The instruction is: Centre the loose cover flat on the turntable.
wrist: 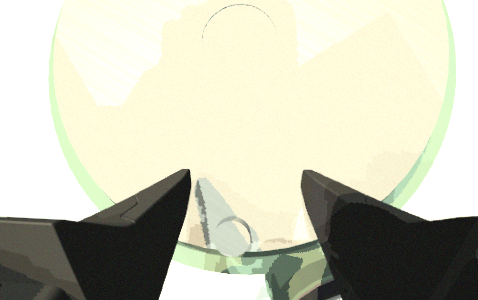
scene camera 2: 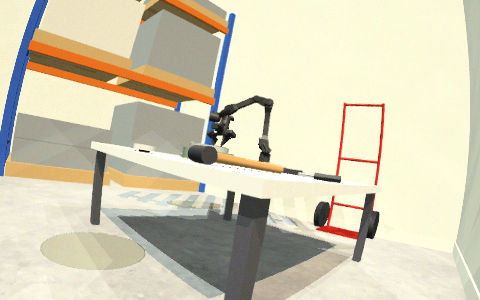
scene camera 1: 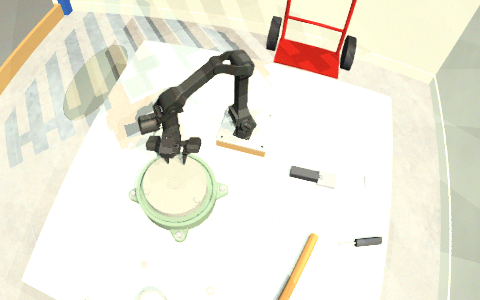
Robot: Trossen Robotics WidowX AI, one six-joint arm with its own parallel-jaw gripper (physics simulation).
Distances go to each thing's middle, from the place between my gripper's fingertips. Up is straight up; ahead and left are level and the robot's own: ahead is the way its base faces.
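Labels:
The wooden-handled hammer (scene camera 2: 208, 155) is 25 cm ahead of my hand, 50 cm to the left of it and 6 cm below it. With the round cream cover (scene camera 1: 175, 190), my hand is 2 cm above it, 2 cm to the right of it and 7 cm short of it. Going by their middles, the cover is the nearest to my hand of the things named here.

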